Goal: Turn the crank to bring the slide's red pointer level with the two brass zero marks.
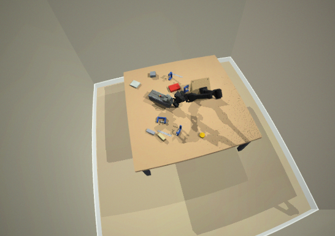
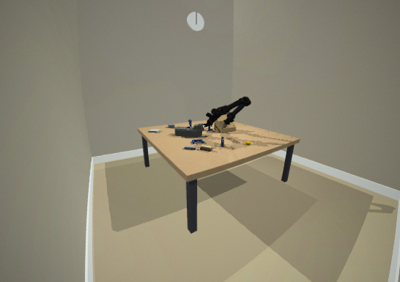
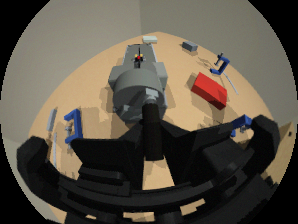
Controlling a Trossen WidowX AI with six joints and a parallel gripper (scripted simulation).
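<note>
Now: gripper tip 10 mm past the dark crank handle, 10 mm to the right of it and 20 mm below it. From my gripper tip the other things lie so: red pointer 120 mm ahead, 100 mm to the right, 10 mm below; then tan block 210 mm ahead, 330 mm to the left, 80 mm below; then yellow disc 170 mm behind, 420 mm to the left, 80 mm below.
</note>
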